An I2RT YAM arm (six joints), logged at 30 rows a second.
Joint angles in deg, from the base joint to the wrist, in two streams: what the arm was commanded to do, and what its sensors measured. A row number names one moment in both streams.
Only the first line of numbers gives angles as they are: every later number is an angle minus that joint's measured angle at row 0.
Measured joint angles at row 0:
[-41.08, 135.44, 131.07, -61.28, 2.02, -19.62]
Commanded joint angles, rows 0 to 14:
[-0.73, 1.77, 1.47, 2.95, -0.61, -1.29]
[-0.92, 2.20, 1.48, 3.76, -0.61, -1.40]
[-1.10, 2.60, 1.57, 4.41, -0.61, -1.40]
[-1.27, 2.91, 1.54, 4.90, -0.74, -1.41]
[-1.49, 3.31, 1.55, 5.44, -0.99, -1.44]
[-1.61, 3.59, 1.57, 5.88, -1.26, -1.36]
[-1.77, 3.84, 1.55, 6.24, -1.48, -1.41]
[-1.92, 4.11, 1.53, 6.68, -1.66, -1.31]
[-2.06, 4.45, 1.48, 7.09, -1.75, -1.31]
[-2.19, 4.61, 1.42, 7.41, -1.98, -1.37]
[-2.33, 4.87, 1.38, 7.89, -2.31, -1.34]
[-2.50, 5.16, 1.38, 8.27, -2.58, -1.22]
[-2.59, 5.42, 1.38, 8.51, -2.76, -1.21]
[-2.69, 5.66, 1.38, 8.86, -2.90, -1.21]
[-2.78, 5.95, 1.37, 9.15, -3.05, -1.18]
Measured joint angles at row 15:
[-2.32, 4.13, 0.02, 7.52, -1.48, -0.56]
